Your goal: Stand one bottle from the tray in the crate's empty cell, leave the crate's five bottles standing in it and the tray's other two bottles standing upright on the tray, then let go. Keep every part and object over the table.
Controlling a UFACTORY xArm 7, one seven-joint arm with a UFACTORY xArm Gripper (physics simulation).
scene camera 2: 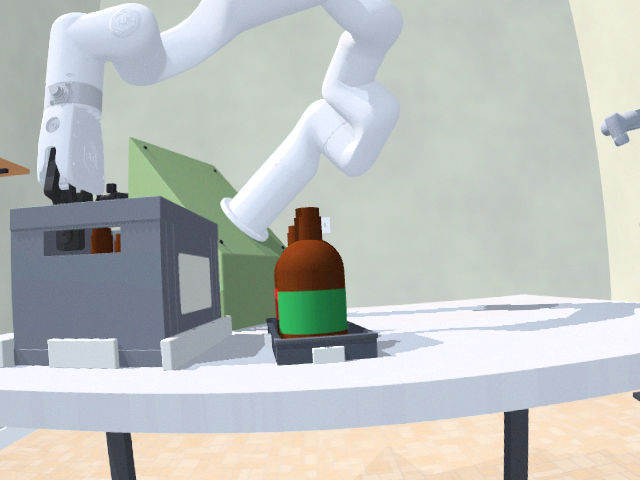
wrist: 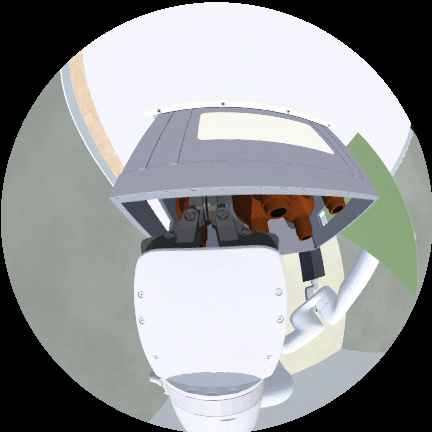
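Seen in the pictures: gripper, between the fingertips: (scene camera 2: 70,250); arm's base, origin of its link: (scene camera 2: 243,220).
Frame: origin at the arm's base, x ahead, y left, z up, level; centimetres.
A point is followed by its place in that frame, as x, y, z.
My gripper (scene camera 2: 70,240) {50.0, -3.3, -8.2} (wrist: 206,180) {50.0, -3.3, -8.2} is shut and empty. It points down inside the grey crate (scene camera 2: 87,304) {55.3, 3.7, -14.6} (wrist: 240,175) {48.6, -7.9, -4.6}, its fingers below the rim; part of them shows through the handhole in scene camera 2. In the wrist view brown bottles (wrist: 277,207) {43.8, -4.5, -4.9} (wrist: 304,227) {33.8, 1.7, -6.1} (wrist: 336,205) {35.9, -6.6, -4.9} stand in the crate right of the fingers, and part of another bottle (wrist: 181,206) {52.5, 4.5, -10.0} shows at their left. The fingertips and cell floor are hidden. A brown bottle with a green label (scene camera 2: 311,310) {48.3, 26.3, -16.1} stands upright on the dark tray (scene camera 2: 364,337) {48.3, 31.6, -19.0}; another neck (scene camera 2: 291,235) {29.7, 19.2, -6.6} shows behind it.
A green sloped block (scene camera 2: 248,289) {12.7, 5.5, -14.3} (wrist: 392,215) {19.6, -12.1, -1.9} stands behind the crate. White guide strips (scene camera 2: 82,353) {56.6, 3.7, -19.6} (wrist: 222,103) {48.9, -8.4, -18.2} lie along the crate's base. The white table's front edge (scene camera 2: 258,410) {62.3, 25.3, -22.6} runs before crate and tray. The arm's base section (scene camera 2: 279,180) {5.5, 10.2, 6.7} rises behind the tray.
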